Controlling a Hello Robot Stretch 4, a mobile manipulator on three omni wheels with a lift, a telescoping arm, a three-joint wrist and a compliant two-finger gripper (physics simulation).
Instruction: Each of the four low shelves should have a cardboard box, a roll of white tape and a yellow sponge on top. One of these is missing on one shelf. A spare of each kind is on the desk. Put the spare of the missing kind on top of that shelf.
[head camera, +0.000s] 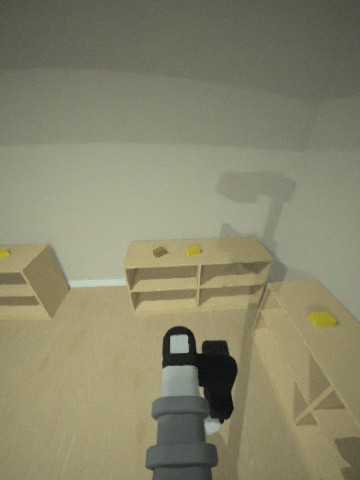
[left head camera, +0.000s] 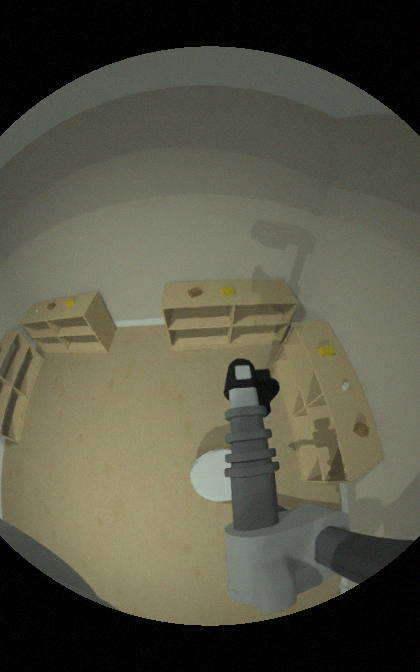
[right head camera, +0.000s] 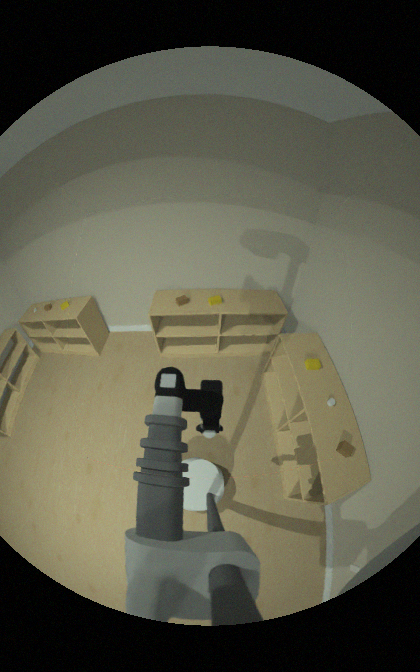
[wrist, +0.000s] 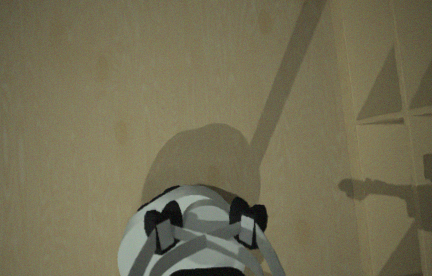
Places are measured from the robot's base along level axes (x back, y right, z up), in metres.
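Pixels of known places: gripper, fingertip midpoint: (wrist: 206, 214); robot's base, link origin: (right head camera: 195, 483).
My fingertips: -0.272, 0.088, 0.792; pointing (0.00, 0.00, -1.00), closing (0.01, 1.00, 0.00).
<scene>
Ahead of a thing's pixels: the offset from my fingertips to its top centre, as dx, dy, dz. Level surfaces: height alone.
My gripper (head camera: 215, 419) (right head camera: 209, 430) (wrist: 206, 214) is shut on a roll of white tape @[+0.011, +0.000, +0.025] (wrist: 207, 212), held above the floor over the base. The middle shelf @[dz -0.210] (head camera: 232, 247) (left head camera: 265, 292) (right head camera: 252, 301) bears a cardboard box @[-1.100, -0.236, -0.160] (head camera: 159, 252) (left head camera: 195, 292) (right head camera: 182, 300) and a yellow sponge @[-1.110, +0.050, -0.165] (head camera: 193, 250) (left head camera: 227, 291) (right head camera: 215, 300); no tape shows there. The right shelf bears a sponge @[-0.432, +0.714, -0.165] (head camera: 322, 319) (left head camera: 326, 351) (right head camera: 313, 364), tape @[-0.141, +0.767, -0.186] (left head camera: 345, 386) (right head camera: 331, 401) and a box @[+0.179, +0.770, -0.160] (left head camera: 361, 429) (right head camera: 345, 448). The back left shelf bears tape (left head camera: 36, 311), a box (left head camera: 51, 306) and a sponge (left head camera: 69, 303). The desk does not show.
The far left shelf (left head camera: 30, 392) is cut by the view's edge, its top mostly hidden. The right shelf's long front runs beside the robot's white round base (left head camera: 210, 475) (right head camera: 202, 482). The middle shelf stands against the back wall, close to the right shelf's far end.
</scene>
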